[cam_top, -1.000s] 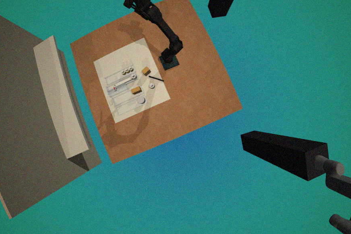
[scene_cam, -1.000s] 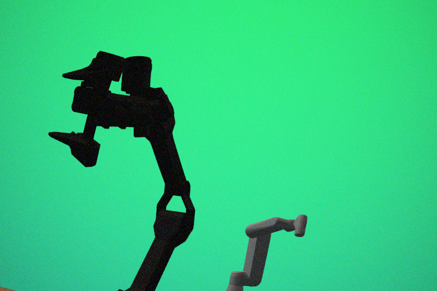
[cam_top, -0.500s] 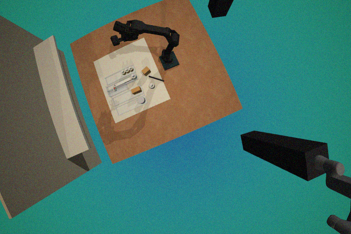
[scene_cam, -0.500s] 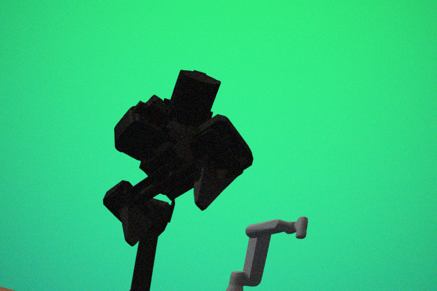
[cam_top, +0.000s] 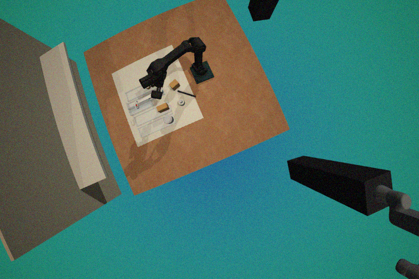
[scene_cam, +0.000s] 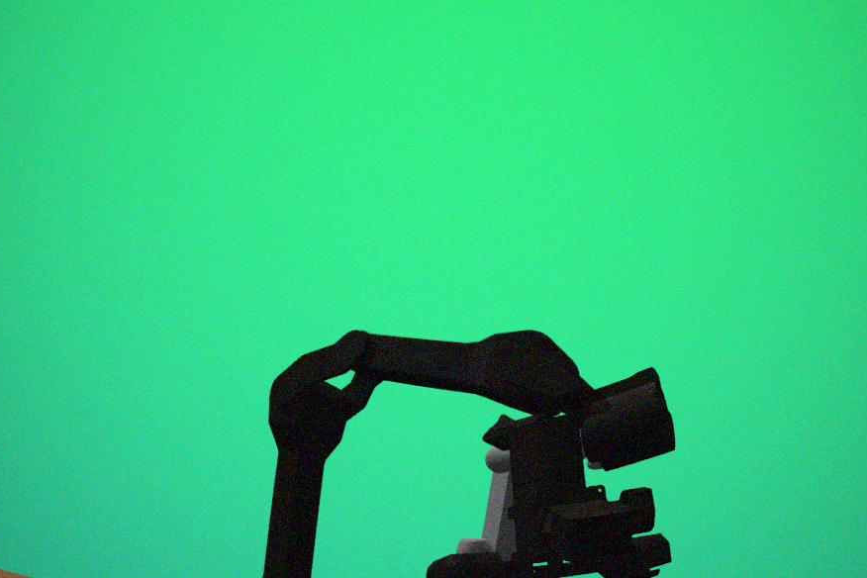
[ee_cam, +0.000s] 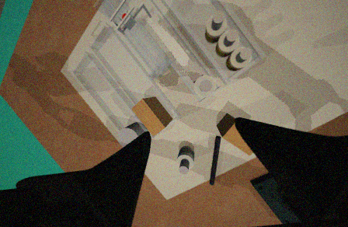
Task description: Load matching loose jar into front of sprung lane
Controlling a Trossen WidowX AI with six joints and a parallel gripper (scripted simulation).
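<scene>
The dark rod lies 16 cm below my gripper tip, 15 cm behind it and 3 cm to the left of it. Also, from my gripper tip: pale mat 17 cm below, 9 cm ahead, 4 cm to the right.
</scene>
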